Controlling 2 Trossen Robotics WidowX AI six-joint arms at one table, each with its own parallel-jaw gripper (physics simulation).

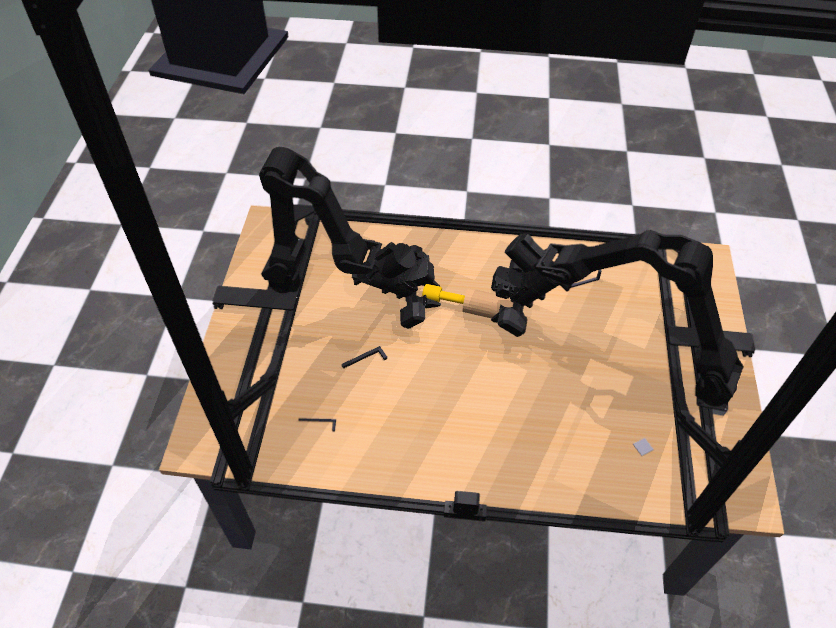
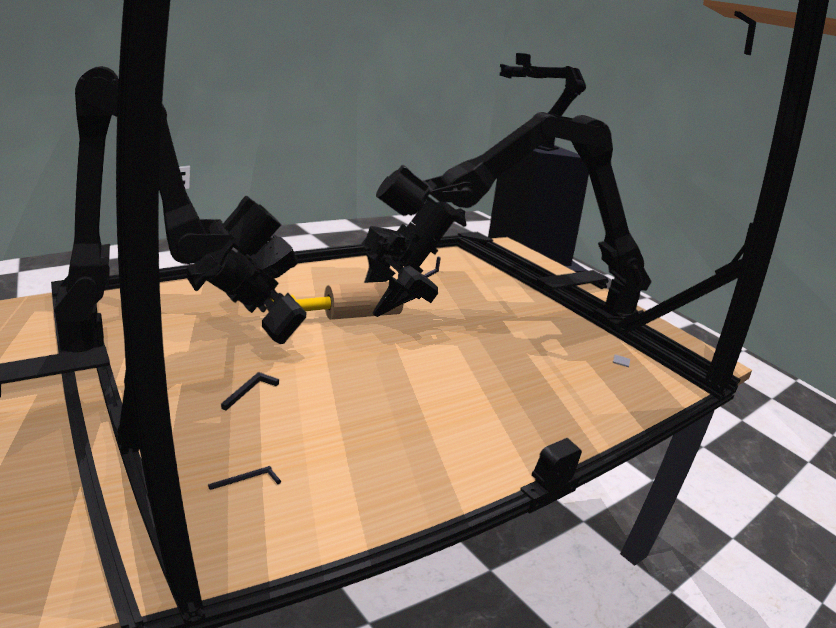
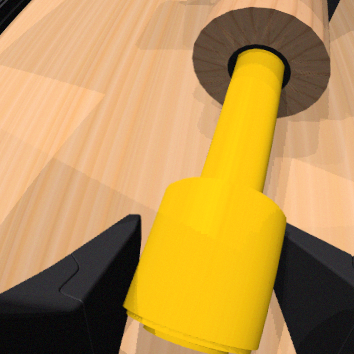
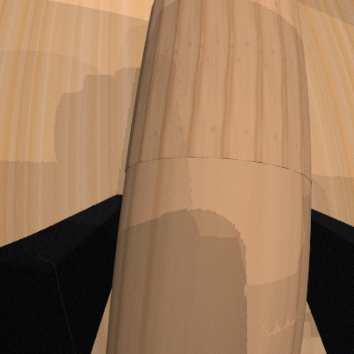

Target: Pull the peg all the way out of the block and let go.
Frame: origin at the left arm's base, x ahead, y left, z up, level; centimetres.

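Seen in the pictures: left gripper, fingertip midpoint: [image 1: 439, 296] [image 3: 202, 227]; right gripper, fingertip midpoint: [image 1: 494, 310] [image 2: 367, 307] [image 4: 207, 211]; left arm's base at its link origin: [image 1: 284, 285] [image 2: 81, 346]; right arm's base at its link origin: [image 1: 712, 395] [image 2: 620, 309].
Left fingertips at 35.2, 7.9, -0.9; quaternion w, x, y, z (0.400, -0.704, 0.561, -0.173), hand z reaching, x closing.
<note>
Offsets run from my left fingertips to a thing's middle, as dx, dy, dz. "*": to the spot under its first point. Level surfaces: height alone.
The yellow peg @[+2.8, -0.7, +1.6] [image 1: 451, 297] [image 2: 314, 304] [image 3: 215, 260] has a thick handle and a thinner shaft. The shaft's far end is at the dark hole of the round wooden block @[+12.3, -0.6, +1.8] [image 1: 478, 306] [image 2: 348, 302] [image 3: 307, 60] [image 4: 215, 125], with a long stretch of shaft showing outside. How deep the tip reaches is hidden. My left gripper [image 1: 428, 296] [image 2: 277, 309] [image 3: 202, 227] is shut on the peg's thick handle, a finger on each side. My right gripper [image 1: 498, 308] [image 2: 375, 298] [image 4: 207, 211] is shut on the block, which lies level, low over the table.
Black L-shaped keys @[-10.8, -21.7, -0.6] [image 1: 363, 356] @[-15.2, -39.1, -0.7] [image 1: 317, 420] [image 2: 246, 388] [image 2: 244, 477] lie at the left of the wooden table @[dz -1.0] [image 1: 432, 432]. Another black key @[+31.1, +14.2, +0.6] [image 1: 586, 279] lies behind the right arm. A small grey square @[* +49.7, -25.1, -0.7] [image 1: 642, 446] [image 2: 621, 360] lies front right. A black frame [image 1: 364, 500] edges the table.
</note>
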